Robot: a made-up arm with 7 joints.
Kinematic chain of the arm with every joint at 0, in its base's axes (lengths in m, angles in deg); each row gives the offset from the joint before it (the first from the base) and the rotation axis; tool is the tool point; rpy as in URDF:
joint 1: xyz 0 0 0.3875 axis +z
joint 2: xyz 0 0 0 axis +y
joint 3: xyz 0 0 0.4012 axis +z
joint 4: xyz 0.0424 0 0 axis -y
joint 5: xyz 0.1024 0 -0.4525 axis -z
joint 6: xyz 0 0 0 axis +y
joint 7: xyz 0.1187 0 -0.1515 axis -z
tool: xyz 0 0 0 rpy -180 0 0
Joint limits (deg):
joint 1: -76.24..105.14
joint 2: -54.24..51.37
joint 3: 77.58..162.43
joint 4: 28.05..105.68
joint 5: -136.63..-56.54
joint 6: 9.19..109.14
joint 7: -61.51..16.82
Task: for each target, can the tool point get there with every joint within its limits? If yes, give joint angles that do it. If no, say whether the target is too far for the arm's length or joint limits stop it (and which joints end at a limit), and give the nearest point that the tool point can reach.
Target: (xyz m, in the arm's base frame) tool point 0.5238 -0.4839 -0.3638
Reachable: no: joint limits stop it (at a limit: joint 1, joint 2, joint 3, joint 6) | nearest point 0.0291 -0.4797 -0.0306 | short by 0.596 m
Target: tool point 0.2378 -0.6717 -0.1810
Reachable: no: joint limits stop it (at a limit: joint 1, joint 2, joint 3, joint 6) | nearest point 0.0512 -0.6169 0.0147 | short by 0.276 m
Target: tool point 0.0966 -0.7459 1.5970
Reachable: no: too far | nearest point 0.0245 -0.4994 1.1803 | short by 0.489 m
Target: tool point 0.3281 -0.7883 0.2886
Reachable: no: joint limits stop it (at a limit: joint 1, joint 3, joint 4, joint 6) | nearest point 0.1408 -0.8911 0.2827 | short by 0.214 m
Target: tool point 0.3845 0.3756 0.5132
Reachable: yes | joints -41.07 -29.50 94.45 51.88 -70.47 88.92 -41.61
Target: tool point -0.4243 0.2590 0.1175
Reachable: yes | joints 5.84 -36.80 154.90 42.20 -110.77 60.75 -13.45
